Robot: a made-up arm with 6 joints.
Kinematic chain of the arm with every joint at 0, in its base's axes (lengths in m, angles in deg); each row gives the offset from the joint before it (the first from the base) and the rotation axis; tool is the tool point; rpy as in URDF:
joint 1: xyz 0 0 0.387 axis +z
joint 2: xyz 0 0 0 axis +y
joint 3: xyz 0.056 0 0.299 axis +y
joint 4: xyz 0.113 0 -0.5 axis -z
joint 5: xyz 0 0 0 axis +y
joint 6: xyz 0.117 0 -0.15 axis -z
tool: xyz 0 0 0 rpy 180 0 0
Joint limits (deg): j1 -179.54..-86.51 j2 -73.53..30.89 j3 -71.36..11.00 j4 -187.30..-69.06 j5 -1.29..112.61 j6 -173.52..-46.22
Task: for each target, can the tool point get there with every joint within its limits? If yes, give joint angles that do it. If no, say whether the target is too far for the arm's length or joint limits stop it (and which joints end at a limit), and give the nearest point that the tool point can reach.
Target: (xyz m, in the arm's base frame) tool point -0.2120 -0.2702 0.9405
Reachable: yes | joints -126.79 -65.38 -45.74 -163.22 46.28 -147.55
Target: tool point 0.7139 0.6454 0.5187
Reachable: no: joint limits stop it (at a limit: joint 2, joint 3, joint 5) | nearest point 0.1752 0.1584 0.1379 | short by 0.820 m
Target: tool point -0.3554 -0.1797 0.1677
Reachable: yes | joints -153.50 -24.25 -9.82 -169.73 34.22 -78.83
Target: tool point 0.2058 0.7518 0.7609
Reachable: no: joint limits stop it (at a limit: joint 1, joint 2, joint 3, joint 5) | nearest point 0.0401 0.1837 1.0370 | short by 0.653 m
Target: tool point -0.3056 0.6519 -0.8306
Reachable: no: too far | nearest point -0.2480 0.1070 -0.0521 | short by 0.952 m
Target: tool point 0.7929 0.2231 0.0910
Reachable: no: joint limits stop it (at a limit: joint 2, joint 3, joint 5) | nearest point 0.2273 0.0640 0.1379 | short by 0.589 m
